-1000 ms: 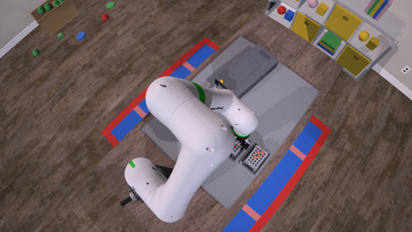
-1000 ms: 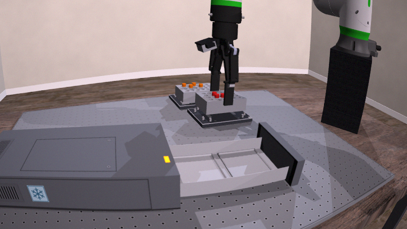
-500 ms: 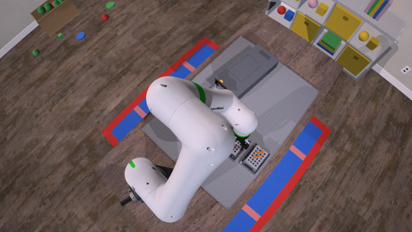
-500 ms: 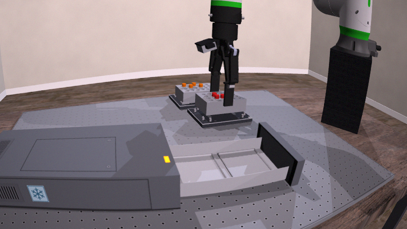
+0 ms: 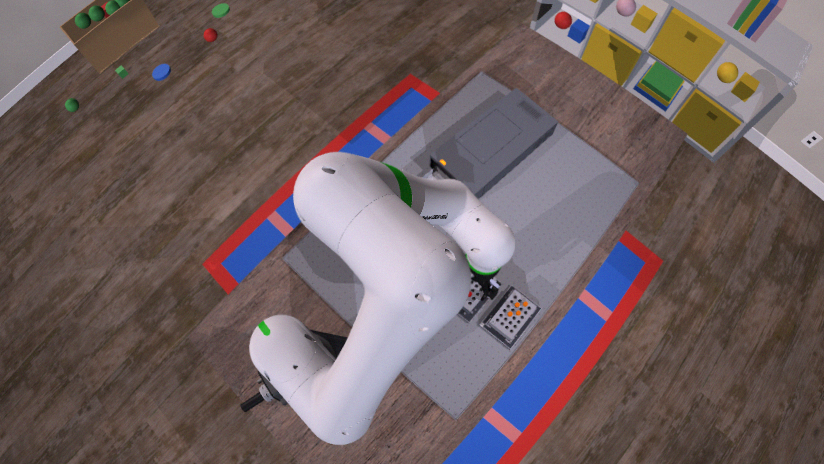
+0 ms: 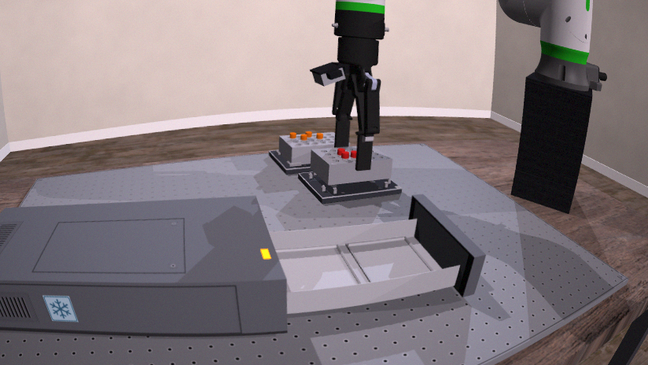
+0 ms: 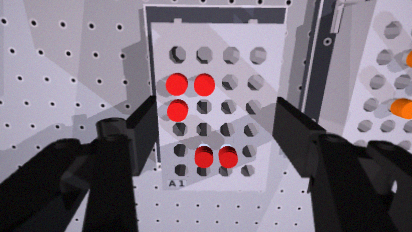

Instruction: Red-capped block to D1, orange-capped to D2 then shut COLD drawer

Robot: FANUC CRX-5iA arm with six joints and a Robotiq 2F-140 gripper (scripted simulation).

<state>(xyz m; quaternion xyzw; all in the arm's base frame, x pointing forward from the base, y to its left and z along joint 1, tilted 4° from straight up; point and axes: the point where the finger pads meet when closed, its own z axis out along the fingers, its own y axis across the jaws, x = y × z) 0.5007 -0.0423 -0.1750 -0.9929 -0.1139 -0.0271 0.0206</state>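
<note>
Right now my hand is 7 cm above the deck slot D1. The rest, counted from my hand: grey cooler COLD (33 cm to the left, 22 cm ahead, 4 cm below); then deck slot D2 (14 cm to the right, 7 cm below, 5 cm ahead); then drawer (31 cm to the left, 4 cm below, 4 cm ahead).
</note>
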